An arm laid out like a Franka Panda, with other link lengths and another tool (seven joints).
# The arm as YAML. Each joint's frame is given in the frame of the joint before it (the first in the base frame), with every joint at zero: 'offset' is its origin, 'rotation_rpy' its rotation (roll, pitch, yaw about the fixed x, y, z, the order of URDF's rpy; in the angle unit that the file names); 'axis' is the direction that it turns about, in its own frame. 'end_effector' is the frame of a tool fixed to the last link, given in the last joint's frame.
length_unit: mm
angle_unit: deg
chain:
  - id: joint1
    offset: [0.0, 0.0, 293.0]
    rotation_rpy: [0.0, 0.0, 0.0]
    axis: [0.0, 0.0, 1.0]
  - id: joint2
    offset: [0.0, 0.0, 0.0]
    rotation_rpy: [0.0, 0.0, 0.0]
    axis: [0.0, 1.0, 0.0]
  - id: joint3
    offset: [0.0, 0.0, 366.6]
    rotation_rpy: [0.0, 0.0, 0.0]
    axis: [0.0, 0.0, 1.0]
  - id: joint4
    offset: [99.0, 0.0, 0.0]
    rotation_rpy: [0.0, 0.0, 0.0]
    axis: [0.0, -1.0, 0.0]
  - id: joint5
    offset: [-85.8, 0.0, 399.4]
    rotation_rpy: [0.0, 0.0, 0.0]
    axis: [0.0, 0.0, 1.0]
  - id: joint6
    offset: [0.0, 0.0, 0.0]
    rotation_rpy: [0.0, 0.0, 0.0]
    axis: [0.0, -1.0, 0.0]
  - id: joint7
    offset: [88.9, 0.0, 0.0]
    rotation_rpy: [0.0, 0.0, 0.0]
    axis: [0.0, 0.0, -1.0]
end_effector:
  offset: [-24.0, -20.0, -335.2]
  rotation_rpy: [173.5, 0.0, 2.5]
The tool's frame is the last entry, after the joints.
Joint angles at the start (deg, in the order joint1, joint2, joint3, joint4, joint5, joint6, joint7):
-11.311, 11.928, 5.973, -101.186, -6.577, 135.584, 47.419
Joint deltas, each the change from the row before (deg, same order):
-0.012, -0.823, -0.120, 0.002, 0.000, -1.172, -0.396
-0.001, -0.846, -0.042, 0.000, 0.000, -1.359, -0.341
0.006, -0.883, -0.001, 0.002, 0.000, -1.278, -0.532
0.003, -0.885, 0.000, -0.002, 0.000, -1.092, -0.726
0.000, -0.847, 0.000, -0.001, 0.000, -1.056, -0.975
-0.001, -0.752, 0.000, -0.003, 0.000, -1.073, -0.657
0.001, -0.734, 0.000, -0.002, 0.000, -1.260, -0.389
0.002, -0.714, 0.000, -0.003, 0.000, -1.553, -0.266
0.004, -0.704, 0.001, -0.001, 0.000, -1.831, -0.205
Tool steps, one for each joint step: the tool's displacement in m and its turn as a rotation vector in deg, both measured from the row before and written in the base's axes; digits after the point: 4 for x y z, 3 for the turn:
-0.0058, -0.0020, 0.0071, -0.273, 0.401, 0.136
-0.0068, -0.0008, 0.0068, -0.225, 0.558, 0.154
-0.0064, -0.0002, 0.0075, -0.293, 0.458, 0.384
-0.0056, -0.0003, 0.0080, -0.368, 0.297, 0.577
-0.0056, -0.0005, 0.0076, -0.445, 0.326, 0.808
-0.0058, -0.0003, 0.0063, -0.310, 0.405, 0.508
-0.0068, -0.0001, 0.0055, -0.198, 0.578, 0.241
-0.0084, 0.0000, 0.0043, -0.129, 0.876, 0.097
-0.0099, 0.0001, 0.0035, -0.085, 1.152, 0.013

